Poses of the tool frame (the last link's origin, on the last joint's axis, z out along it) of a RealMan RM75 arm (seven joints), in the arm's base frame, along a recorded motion.
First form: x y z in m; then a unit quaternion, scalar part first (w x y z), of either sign.
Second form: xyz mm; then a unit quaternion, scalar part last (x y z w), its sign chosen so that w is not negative. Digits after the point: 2 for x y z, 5 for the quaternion.
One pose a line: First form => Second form
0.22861 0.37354 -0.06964 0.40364 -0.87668 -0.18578 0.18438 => 228.61 373.54 -69.64 -0.87668 -0.18578 0.18438 0.40364
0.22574 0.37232 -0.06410 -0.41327 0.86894 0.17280 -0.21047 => 225.74 372.32 -64.10 -0.86894 -0.17280 0.21047 0.41327
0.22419 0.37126 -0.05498 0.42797 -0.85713 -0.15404 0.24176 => 224.19 371.26 -54.98 -0.85713 -0.15404 0.24176 0.42797
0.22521 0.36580 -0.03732 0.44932 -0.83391 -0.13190 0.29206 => 225.21 365.80 -37.32 -0.83391 -0.13190 0.29206 0.44932
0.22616 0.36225 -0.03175 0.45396 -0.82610 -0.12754 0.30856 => 226.16 362.25 -31.75 -0.82610 -0.12754 0.30856 0.45396
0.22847 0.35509 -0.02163 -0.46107 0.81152 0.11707 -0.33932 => 228.47 355.09 -21.63 -0.81152 -0.11707 0.33932 0.46107
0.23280 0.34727 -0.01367 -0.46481 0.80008 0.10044 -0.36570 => 232.80 347.27 -13.67 -0.80008 -0.10044 0.36570 0.46481
